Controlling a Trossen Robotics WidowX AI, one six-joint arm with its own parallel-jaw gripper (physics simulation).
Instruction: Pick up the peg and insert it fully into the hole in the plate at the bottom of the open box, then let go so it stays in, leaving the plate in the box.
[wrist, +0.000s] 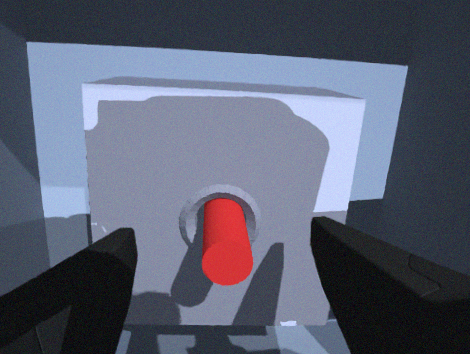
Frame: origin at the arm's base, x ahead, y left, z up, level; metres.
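Where they show: gripper, fingertip midpoint: (224, 236).
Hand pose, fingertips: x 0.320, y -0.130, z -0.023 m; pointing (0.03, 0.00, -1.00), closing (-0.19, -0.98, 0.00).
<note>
Each offset is from my fingertips to the top centre of the thing. "*": to the spot under its first point.
The red peg {0.002 m back, 0.000 m left, 0.013 m up} (226, 245) stands in the round hole of the pale grey plate {0.003 m back, 0.001 m left, 0.014 m down} (210, 140), its top end sticking up toward the camera. The hole's bevelled rim shows around the peg, with a gap at its left side. How deep the peg sits cannot be told. The plate lies on the bottom of the open box {* 0.045 m ahead, 0.065 m left, 0.067 m down} (55, 110). My gripper (224, 236) is open, one black finger on each side of the peg, both well apart from it.
Dark box walls rise at the top, left and right of the view, close around the plate and fingers. Pale blue box floor shows behind the plate and to its sides. Shadows fall across the plate.
</note>
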